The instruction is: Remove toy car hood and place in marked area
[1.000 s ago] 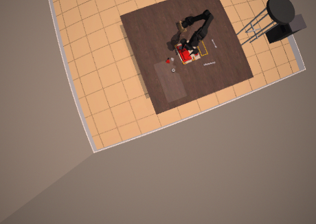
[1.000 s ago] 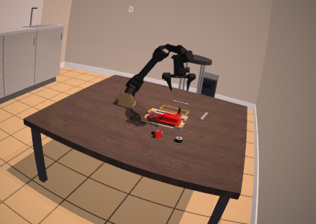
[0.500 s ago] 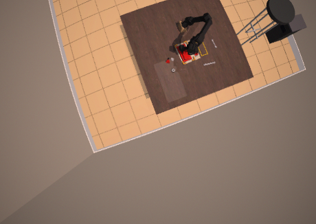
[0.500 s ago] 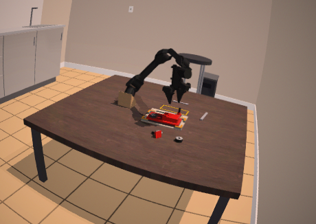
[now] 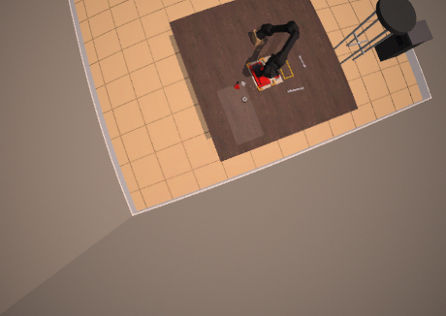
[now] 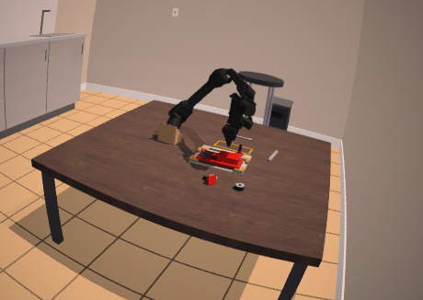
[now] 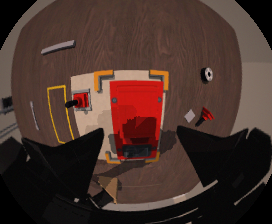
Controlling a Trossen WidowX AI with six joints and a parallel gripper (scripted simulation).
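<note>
Right now the hood is 70 mm below my gripper tip. The rest, counted from my gripper tip: black ring 180 mm to the right, 140 mm ahead, 100 mm below; grey bar 260 mm to the left, 130 mm ahead, 100 mm below.
</note>
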